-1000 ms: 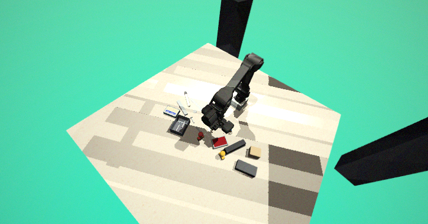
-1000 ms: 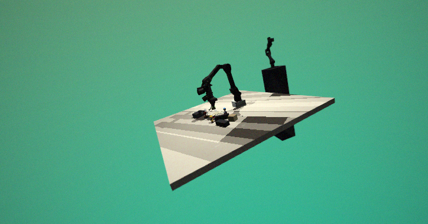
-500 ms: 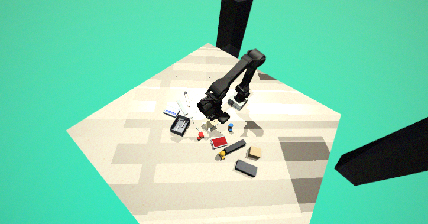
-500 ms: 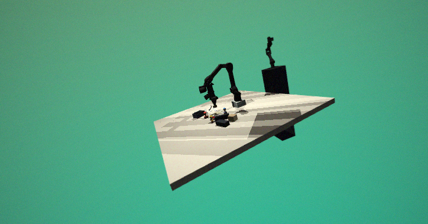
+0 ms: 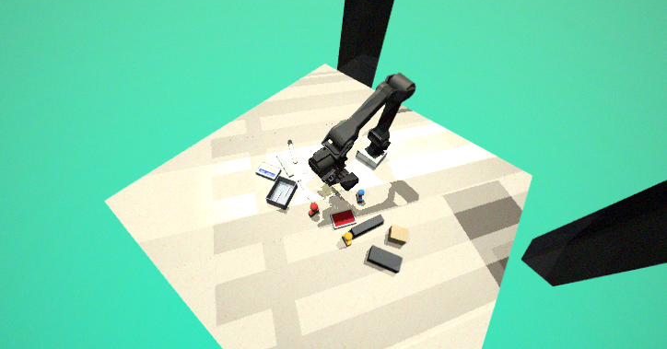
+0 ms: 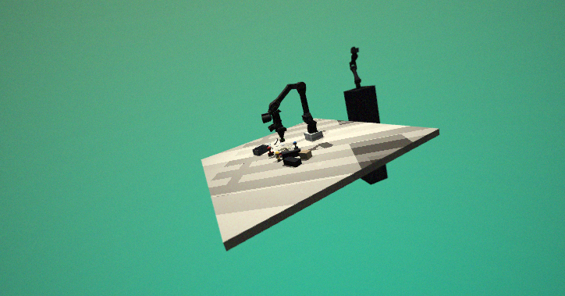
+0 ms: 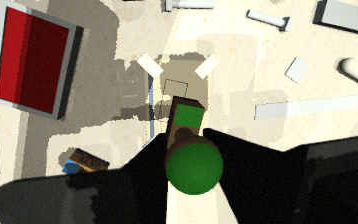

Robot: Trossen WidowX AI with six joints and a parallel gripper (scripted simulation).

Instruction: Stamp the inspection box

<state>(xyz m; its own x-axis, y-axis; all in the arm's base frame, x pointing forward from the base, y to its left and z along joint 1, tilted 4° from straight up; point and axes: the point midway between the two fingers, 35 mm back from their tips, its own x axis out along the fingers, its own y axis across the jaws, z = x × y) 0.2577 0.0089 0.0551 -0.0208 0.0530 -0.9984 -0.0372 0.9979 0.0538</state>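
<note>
Right now the pale card is 90 mm below my gripper tip, 10 mm to the right of it and 10 mm behind it. Also, from my gripper tip: blue-knobbed stamp (100 mm to the left, 60 mm below, 60 mm behind); green-knobbed stamp (right at my gripper tip); red-knobbed stamp (120 mm ahead, 60 mm below, 30 mm to the left).
</note>
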